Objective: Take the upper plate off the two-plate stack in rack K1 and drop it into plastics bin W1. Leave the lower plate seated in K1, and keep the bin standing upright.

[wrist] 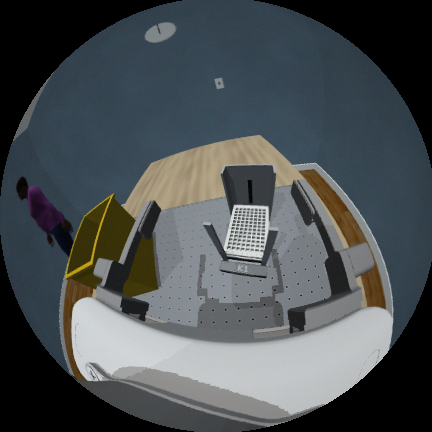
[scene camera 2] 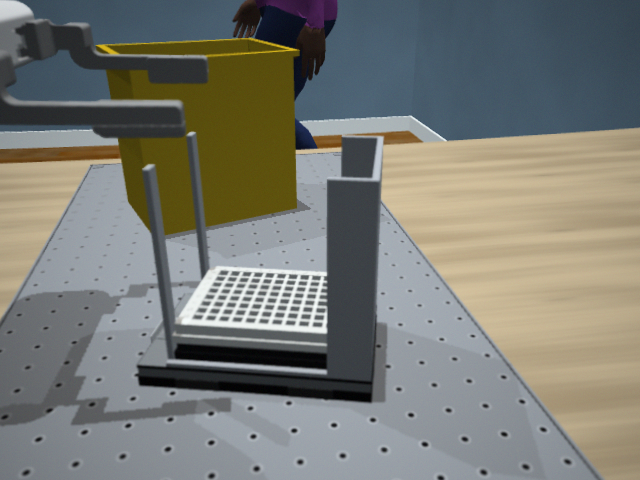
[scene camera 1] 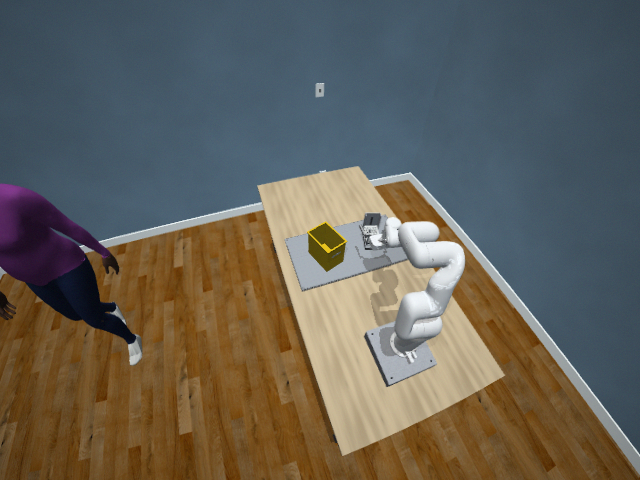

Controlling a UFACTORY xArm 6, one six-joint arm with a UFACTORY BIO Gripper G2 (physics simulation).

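Where they show: end effector, tool point: (wrist: 218,210) (scene camera 2: 163,90) (scene camera 1: 375,226); arm's base, origin of the base link: (scene camera 1: 403,343).
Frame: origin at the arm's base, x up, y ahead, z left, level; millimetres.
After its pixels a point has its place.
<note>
The upper plate (scene camera 1: 370,230) (scene camera 2: 263,299) @[y 641, x 1, z -172 mm] (wrist: 247,230) @[y 644, x 2, z -172 mm], white with a grid of square wells, lies flat on the stack in rack K1 (scene camera 1: 372,219) @[y 712, x 55, z -201 mm] (scene camera 2: 353,268) @[y 689, x 54, z -237 mm] (wrist: 243,268) @[y 577, x -27, z -150 mm]. A thin white edge below it, the lower plate (scene camera 2: 248,343) @[y 626, x -8, z -210 mm], shows in scene camera 2. Plastics bin W1 (scene camera 1: 319,253) @[y 581, x 53, z 191 mm] (scene camera 2: 227,129) @[y 637, x 61, z 83 mm] (wrist: 145,270) @[y 586, x -4, z 68 mm], yellow and open-topped, stands upright beyond the rack in scene camera 2. My gripper (scene camera 2: 194,94) @[y 588, x 143, z -137 mm] (wrist: 226,211) @[y 588, x 143, z -137 mm] is open and empty, with its fingers above the rack's post tops and towards the post side of the rack.
The rack has two slim posts (scene camera 2: 157,258) @[y 575, x 51, z -193 mm] (wrist: 215,240) @[y 600, x 67, z -117 mm] and a tall channel-shaped wall opposite them. Rack and bin stand on a grey perforated board (scene camera 1: 305,276) @[y 528, x -44, z 291 mm] (scene camera 2: 248,459) @[y 618, x -44, z -273 mm] on the wooden table (scene camera 1: 351,413) @[y -174, x -57, z 330 mm]. A person (scene camera 1: 41,237) (scene camera 2: 284,20) (wrist: 45,212) stands beyond the bin side.
</note>
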